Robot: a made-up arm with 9 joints. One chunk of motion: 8 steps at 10 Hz.
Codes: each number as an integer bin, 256 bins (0 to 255) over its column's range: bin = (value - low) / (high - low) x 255, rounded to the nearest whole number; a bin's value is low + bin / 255 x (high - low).
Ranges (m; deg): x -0.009..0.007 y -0.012..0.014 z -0.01..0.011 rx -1..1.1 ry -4.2..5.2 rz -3.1..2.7
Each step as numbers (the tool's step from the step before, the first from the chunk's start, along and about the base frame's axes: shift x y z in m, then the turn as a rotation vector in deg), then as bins.
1 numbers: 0.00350 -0.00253 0.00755 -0.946 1.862 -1.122
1 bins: 199 93 213 7 164 87
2 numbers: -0.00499 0.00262 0.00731 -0.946 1.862 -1.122
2 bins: 64 143 210 7 164 87
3 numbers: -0.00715 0.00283 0.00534 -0.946 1.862 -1.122
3 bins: 29 145 186 7 164 87
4 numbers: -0.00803 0.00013 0.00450 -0.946 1.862 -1.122
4 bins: 15 119 176 7 164 87
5 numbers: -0.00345 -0.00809 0.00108 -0.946 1.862 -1.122
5 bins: 88 38 135 7 164 87
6 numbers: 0.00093 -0.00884 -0.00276 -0.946 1.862 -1.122
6 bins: 158 31 88 7 164 87
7 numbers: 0.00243 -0.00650 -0.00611 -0.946 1.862 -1.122
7 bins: 182 54 47 7 164 87
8 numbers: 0.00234 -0.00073 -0.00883 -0.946 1.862 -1.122
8 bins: 181 111 14 7 164 87
